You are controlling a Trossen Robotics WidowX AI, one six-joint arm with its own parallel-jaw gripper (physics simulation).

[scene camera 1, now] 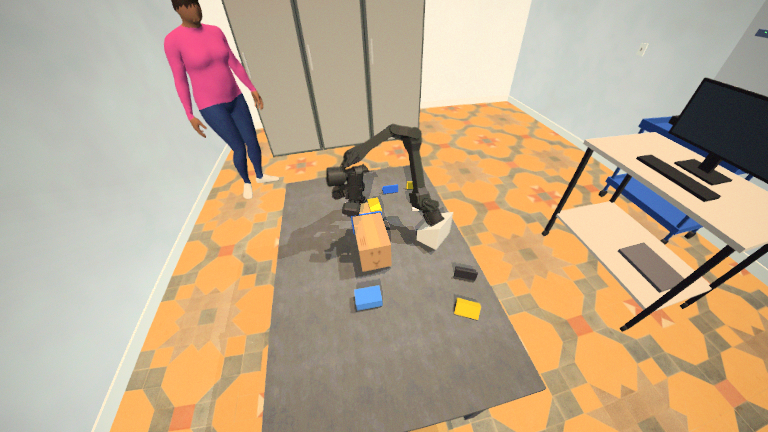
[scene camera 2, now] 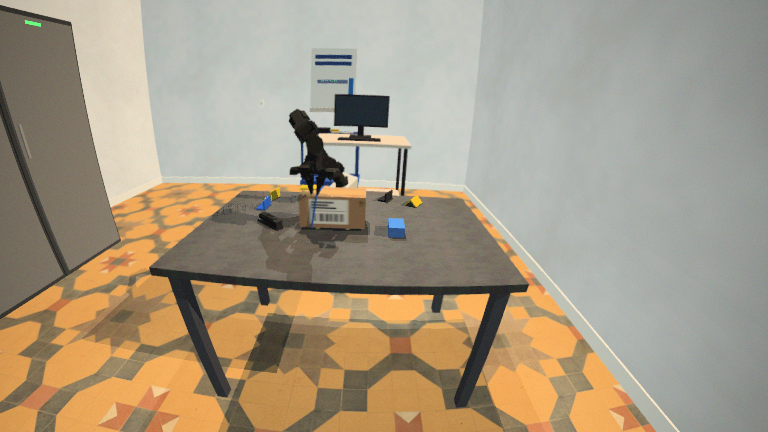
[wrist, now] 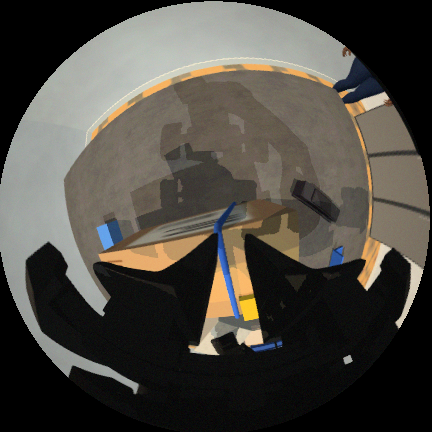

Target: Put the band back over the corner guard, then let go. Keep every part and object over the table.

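Where they show: gripper, fingertip midpoint: [scene camera 2: 314, 194] [wrist: 231, 238]; arm's base, link origin: [scene camera 1: 435, 220] [scene camera 2: 342, 182] [wrist: 224, 342].
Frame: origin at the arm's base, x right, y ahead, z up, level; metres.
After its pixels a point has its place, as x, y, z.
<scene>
A cardboard box [scene camera 1: 374, 236] {-0.029, 0.276, 0.044} [scene camera 2: 356, 213] {-0.042, 0.345, -0.020} [wrist: 150, 255] {0.035, 0.324, 0.044} lies on the table. A thin blue band [scene camera 2: 314, 212] {0.118, 0.331, -0.019} [wrist: 228, 275] {0.103, 0.285, 0.049} runs across its top near one end and down the labelled side. A small yellow piece [scene camera 1: 374, 204] {0.137, 0.221, 0.050} [scene camera 2: 307, 188] {0.149, 0.242, 0.049} [wrist: 249, 308] {0.109, 0.229, 0.050}, perhaps the corner guard, shows at the box's far side; whether it touches the box or the band I cannot tell. My gripper [scene camera 2: 315, 192] {0.116, 0.319, 0.049} [wrist: 231, 238] {0.116, 0.319, 0.049} is slightly open and grips nothing. It points down at the box's top edge; the band passes through the gap between the fingertips. The fingertips are hidden in scene camera 1.
A blue block [scene camera 1: 368, 297] {-0.206, 0.363, -0.056} [scene camera 2: 396, 228] {-0.187, 0.404, -0.058} stands past one box end. A black clip-like object [scene camera 2: 270, 220] {0.301, 0.293, -0.066} [wrist: 315, 201] {0.281, 0.280, -0.056} lies past the other. A blue piece [scene camera 1: 390, 189] {0.360, 0.068, -0.072} [scene camera 2: 263, 203] {0.371, 0.103, -0.063}, a dark piece [scene camera 1: 465, 273] {-0.238, -0.008, -0.064} and yellow pieces [scene camera 1: 467, 308] [scene camera 2: 275, 193] lie about. A person [scene camera 1: 206, 69] stands beyond the table.
</scene>
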